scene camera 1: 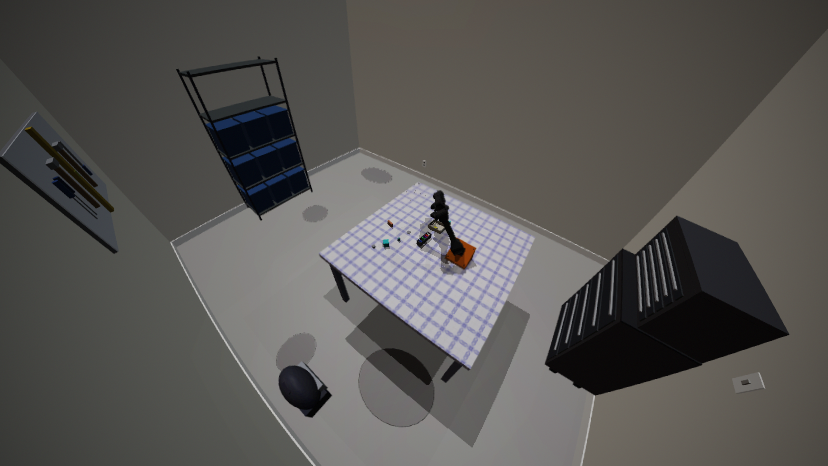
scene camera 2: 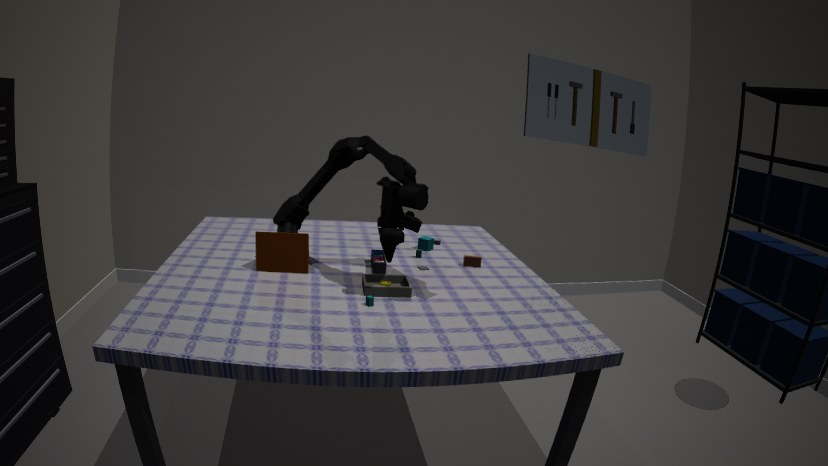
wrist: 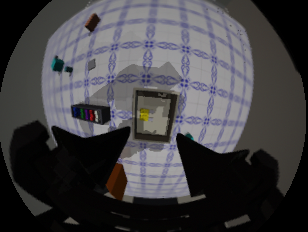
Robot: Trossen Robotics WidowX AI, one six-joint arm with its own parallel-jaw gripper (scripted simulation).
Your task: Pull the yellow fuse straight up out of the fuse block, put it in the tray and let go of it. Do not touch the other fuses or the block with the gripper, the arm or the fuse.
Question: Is my gripper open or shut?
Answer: Open.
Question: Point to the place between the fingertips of my gripper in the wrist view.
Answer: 153,133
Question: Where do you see a grey tray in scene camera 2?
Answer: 400,286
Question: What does my gripper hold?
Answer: Nothing.
